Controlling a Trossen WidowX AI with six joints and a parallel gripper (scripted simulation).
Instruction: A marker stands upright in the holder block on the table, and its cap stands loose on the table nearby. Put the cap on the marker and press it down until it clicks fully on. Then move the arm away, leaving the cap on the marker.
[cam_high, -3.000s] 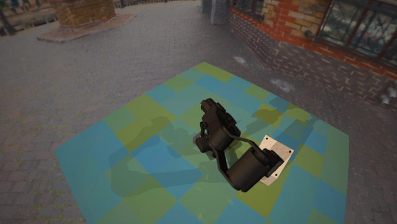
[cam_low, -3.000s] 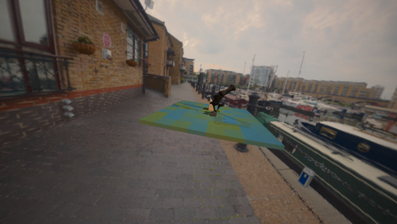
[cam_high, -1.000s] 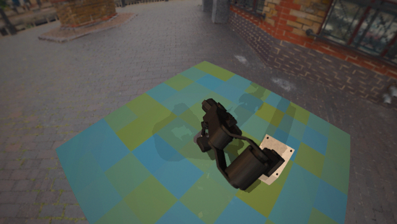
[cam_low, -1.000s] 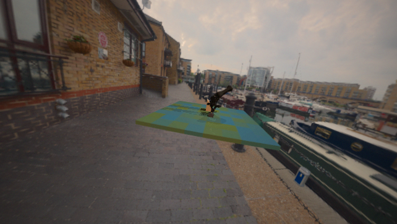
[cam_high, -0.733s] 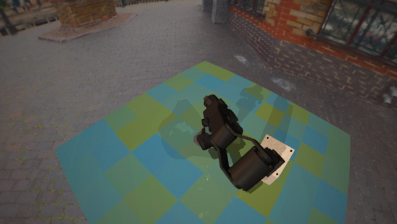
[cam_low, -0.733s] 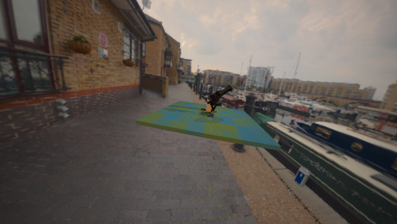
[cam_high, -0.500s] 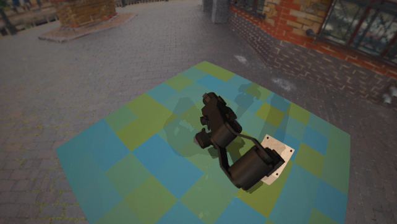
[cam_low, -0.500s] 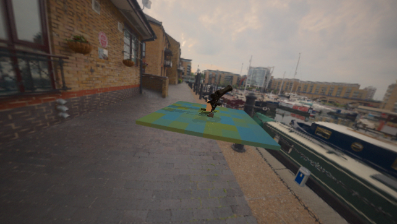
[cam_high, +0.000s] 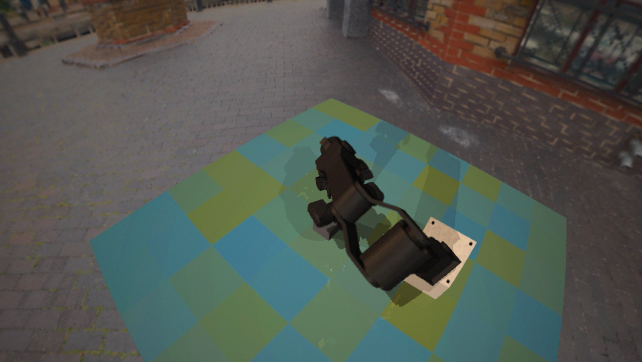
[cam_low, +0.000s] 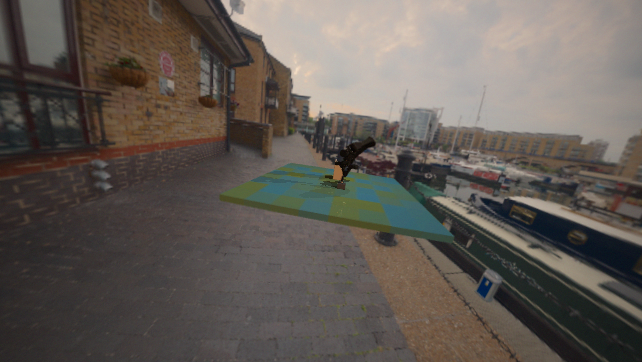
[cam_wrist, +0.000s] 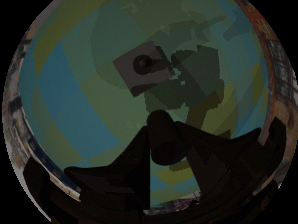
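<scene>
Right now my gripper tip is 60 mm short of the holder block, 10 mm to the left of it and 80 mm above it. The rest, counted from my gripper tip: marker cap 10 mm above.
</scene>
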